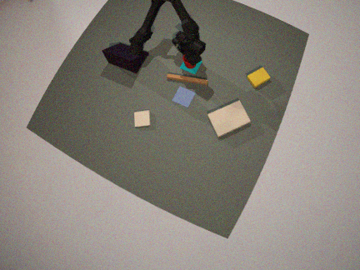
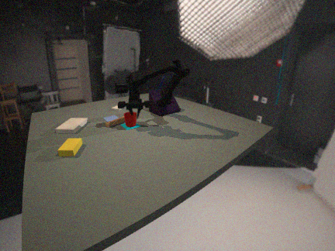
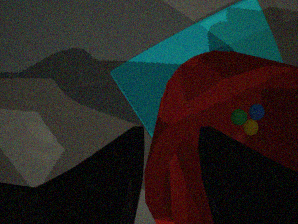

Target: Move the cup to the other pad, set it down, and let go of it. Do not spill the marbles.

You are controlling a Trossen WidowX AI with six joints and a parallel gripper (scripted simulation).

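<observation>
Now: the red cup 2 cm to the right of my gripper tip and 2 cm ahead of it. Round my gripper tip: pale blue pad 20 cm to the right, 6 cm ahead, 5 cm below; cyan pad 5 cm below, 3 cm ahead, 2 cm to the right; wooden bar 11 cm to the right, 5 cm ahead, 4 cm below.
</observation>
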